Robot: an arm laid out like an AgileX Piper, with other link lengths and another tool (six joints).
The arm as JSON. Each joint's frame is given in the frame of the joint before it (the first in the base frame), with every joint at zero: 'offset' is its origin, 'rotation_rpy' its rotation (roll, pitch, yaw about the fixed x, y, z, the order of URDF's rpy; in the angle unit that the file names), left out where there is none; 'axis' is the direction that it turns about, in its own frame. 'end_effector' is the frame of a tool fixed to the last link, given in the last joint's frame.
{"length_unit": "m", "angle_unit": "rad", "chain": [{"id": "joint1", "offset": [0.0, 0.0, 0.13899], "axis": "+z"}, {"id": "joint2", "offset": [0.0, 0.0, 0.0], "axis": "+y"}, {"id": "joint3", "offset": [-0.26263, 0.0, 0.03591], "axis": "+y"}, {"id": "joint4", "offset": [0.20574, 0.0, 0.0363], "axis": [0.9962, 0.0, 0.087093]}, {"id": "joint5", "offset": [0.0, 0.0, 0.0], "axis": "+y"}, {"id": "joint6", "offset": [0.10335, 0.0, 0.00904], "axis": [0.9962, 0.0, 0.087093]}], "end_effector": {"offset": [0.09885, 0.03, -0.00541], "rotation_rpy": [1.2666, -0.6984, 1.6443]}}
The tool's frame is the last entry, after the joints.
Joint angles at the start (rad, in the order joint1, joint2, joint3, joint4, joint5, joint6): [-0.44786, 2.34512, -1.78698, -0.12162, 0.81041, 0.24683]
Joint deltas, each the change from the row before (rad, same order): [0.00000, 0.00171, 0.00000, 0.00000, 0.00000, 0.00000]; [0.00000, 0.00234, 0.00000, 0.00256, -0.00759, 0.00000]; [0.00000, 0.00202, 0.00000, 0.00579, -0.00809, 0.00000]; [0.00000, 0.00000, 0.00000, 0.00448, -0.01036, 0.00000]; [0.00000, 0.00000, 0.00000, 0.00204, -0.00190, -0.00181]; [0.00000, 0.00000, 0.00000, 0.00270, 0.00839, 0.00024]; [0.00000, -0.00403, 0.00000, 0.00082, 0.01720, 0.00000]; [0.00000, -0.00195, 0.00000, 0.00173, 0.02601, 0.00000]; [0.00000, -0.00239, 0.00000, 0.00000, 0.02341, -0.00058]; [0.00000, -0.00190, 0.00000, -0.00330, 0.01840, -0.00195]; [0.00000, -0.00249, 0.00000, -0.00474, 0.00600, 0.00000]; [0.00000, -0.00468, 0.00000, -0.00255, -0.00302, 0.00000]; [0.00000, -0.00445, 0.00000, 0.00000, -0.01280, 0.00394]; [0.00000, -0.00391, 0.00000, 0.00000, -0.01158, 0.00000]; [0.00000, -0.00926, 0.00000, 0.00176, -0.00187, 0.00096]
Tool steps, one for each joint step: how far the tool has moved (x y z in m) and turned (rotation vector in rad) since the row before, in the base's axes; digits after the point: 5 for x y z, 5 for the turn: [-0.00018, 0.00008, -0.00078, 0.00074, 0.00154, 0.00000]; [0.00133, -0.00007, -0.00064, 0.00018, -0.00585, -0.00036]; [0.00168, 0.00031, -0.00042, 0.00242, -0.00784, -0.00182]; [0.00220, -0.00013, 0.00062, -0.00040, -0.01123, -0.00104]; [0.00043, 0.00014, 0.00012, 0.00046, -0.00216, 0.00096]; [-0.00132, 0.00095, -0.00041, 0.00547, 0.00661, -0.00225]; [-0.00265, 0.00114, 0.00095, 0.00559, 0.01182, -0.00196]; [-0.00441, 0.00202, -0.00036, 0.01066, 0.02142, -0.00315]; [-0.00405, 0.00160, 0.00003, 0.00797, 0.01941, -0.00156]; [-0.00349, 0.00081, 0.00004, 0.00333, 0.01677, 0.00169]; [-0.00121, -0.00036, 0.00080, -0.00257, 0.00509, 0.00155]; [0.00083, -0.00081, 0.00215, -0.00525, -0.00600, 0.00144]; [0.00292, -0.00117, 0.00253, -0.00616, -0.01647, -0.00252]; [0.00250, -0.00102, 0.00226, -0.00617, -0.01414, 0.00116]; [0.00137, -0.00031, 0.00427, -0.00310, -0.01093, -0.00149]
